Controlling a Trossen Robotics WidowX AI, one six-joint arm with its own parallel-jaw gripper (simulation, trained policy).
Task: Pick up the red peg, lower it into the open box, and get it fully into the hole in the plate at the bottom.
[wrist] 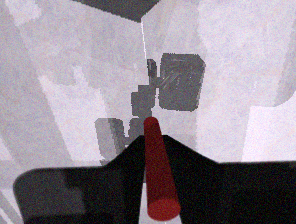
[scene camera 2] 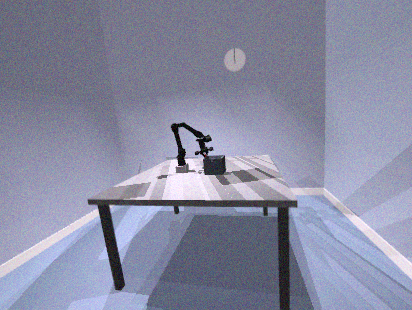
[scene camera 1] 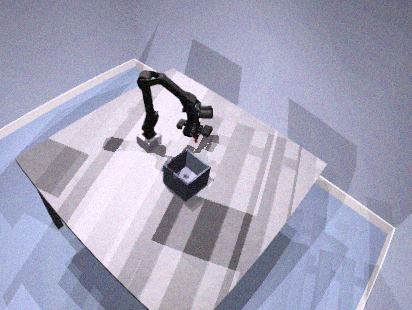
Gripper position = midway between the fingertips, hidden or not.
In view: the gripper (wrist: 153, 140) and a red peg (wrist: 161, 192).
